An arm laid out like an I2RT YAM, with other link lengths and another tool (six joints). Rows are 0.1 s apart.
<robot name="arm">
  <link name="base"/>
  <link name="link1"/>
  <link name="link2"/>
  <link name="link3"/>
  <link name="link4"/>
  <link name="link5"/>
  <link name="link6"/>
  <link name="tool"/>
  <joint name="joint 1" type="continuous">
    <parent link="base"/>
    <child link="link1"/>
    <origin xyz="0 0 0.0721"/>
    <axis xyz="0 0 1"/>
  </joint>
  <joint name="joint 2" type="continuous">
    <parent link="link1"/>
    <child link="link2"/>
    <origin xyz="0.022 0.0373 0.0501" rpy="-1.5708 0 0"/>
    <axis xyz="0 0 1"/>
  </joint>
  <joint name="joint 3" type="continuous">
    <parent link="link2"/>
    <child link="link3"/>
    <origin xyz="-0.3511 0 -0.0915" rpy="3.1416 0 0"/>
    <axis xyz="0 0 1"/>
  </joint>
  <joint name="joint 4" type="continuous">
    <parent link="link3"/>
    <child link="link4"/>
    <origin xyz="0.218 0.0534 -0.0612"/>
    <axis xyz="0 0 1"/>
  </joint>
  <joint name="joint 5" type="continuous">
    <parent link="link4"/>
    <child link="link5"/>
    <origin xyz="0.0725 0.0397 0.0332" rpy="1.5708 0 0"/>
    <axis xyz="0 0 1"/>
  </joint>
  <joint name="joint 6" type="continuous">
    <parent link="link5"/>
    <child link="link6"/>
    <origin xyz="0.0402 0 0.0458" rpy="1.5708 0 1.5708"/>
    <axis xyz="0 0 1"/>
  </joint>
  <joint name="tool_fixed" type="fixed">
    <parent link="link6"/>
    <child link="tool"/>
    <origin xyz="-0.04 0.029 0.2" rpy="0 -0.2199 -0.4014"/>
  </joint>
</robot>
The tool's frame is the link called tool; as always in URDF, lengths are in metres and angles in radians. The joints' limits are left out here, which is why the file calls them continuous.
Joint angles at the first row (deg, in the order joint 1, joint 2, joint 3, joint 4, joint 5, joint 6):
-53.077, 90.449, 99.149, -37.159, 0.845, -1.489
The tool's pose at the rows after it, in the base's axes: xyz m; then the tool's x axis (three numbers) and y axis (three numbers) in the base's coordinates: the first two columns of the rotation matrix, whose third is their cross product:
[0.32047 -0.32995 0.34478 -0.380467 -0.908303 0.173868 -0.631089 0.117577 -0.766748]
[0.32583 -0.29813 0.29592 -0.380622 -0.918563 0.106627 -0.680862 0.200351 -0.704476]
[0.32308 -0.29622 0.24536 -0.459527 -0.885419 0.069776 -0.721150 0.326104 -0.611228]
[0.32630 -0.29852 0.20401 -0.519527 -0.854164 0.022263 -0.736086 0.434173 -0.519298]
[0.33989 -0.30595 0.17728 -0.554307 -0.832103 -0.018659 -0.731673 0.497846 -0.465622]
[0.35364 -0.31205 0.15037 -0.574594 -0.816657 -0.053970 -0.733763 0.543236 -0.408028]
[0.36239 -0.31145 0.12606 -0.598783 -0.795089 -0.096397 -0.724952 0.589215 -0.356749]
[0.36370 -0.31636 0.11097 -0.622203 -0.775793 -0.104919 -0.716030 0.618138 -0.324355]
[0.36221 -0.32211 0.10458 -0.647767 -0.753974 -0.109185 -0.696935 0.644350 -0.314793]
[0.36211 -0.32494 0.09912 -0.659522 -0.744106 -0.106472 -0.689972 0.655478 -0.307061]
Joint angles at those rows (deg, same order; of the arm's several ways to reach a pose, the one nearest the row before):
-48.931, 88.417, 94.597, -40.637, -2.709, -0.517
-43.940, 88.067, 88.339, -41.696, 1.007, 3.837
-40.948, 91.537, 85.642, -43.573, 7.129, 9.814
-40.081, 97.122, 86.536, -46.472, 9.007, 14.747
-39.990, 102.737, 89.260, -47.874, 8.668, 17.846
-40.008, 108.524, 92.656, -49.575, 7.770, 19.779
-40.077, 112.682, 94.276, -50.590, 6.328, 22.082
-40.443, 115.346, 95.557, -51.322, 6.347, 23.341
-41.005, 116.388, 95.881, -51.328, 6.541, 24.670
-41.086, 117.202, 96.064, -51.248, 6.921, 25.342

